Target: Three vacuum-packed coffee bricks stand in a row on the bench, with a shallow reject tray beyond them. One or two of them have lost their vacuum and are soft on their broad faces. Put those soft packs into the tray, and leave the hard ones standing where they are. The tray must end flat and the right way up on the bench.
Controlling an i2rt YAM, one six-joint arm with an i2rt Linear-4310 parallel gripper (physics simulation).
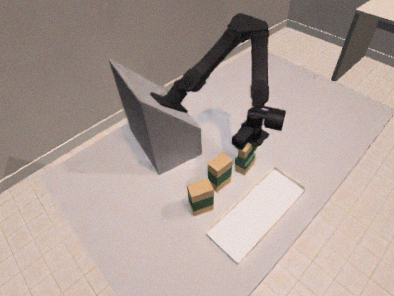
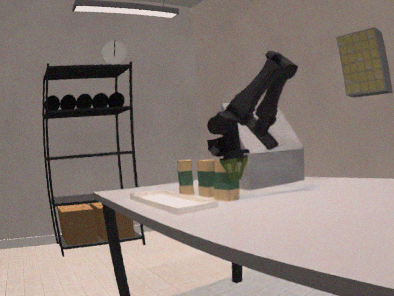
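Pixels of known places: gripper, between the fingertips: (image 1: 251, 148) (image 2: 236, 179); arm's base, origin of its link: (image 1: 169, 104) (image 2: 259, 132).
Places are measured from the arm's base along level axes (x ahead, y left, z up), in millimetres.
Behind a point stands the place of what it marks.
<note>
Three tan coffee packs with dark green bands stand upright in a row on the bench. The end pack (image 1: 244, 169) @(x 324, y 91, z -197 mm) (image 2: 226, 194) @(x 318, y 151, z -211 mm) is the one under the arm. The middle pack (image 1: 220, 173) @(x 306, y -30, z -123 mm) (image 2: 206, 178) @(x 308, y 18, z -163 mm) and the other end pack (image 1: 201, 199) @(x 333, y -149, z -130 mm) (image 2: 185, 177) @(x 330, y -100, z -163 mm) stand apart from the gripper. My gripper (image 1: 246, 157) (image 2: 235, 175) @(x 289, y 171, z -163 mm) points down, with its green fingers shut on the first end pack, which stands on the bench. The far finger is partly hidden. The shallow white reject tray (image 1: 256, 215) @(x 476, y -13, z -234 mm) (image 2: 172, 201) @(x 447, y -5, z -234 mm) lies flat and right way up beside the row.
The arm's grey wedge-shaped base block (image 1: 175, 137) @(x 101, y -62, z -66 mm) (image 2: 275, 167) @(x -13, y 77, z -156 mm) stands behind the row. The bench edge (image 2: 200, 242) @(x 624, y 453, z -249 mm) runs past the tray's outer side. A black shelf rack (image 2: 87, 111) stands by the wall beyond the bench.
</note>
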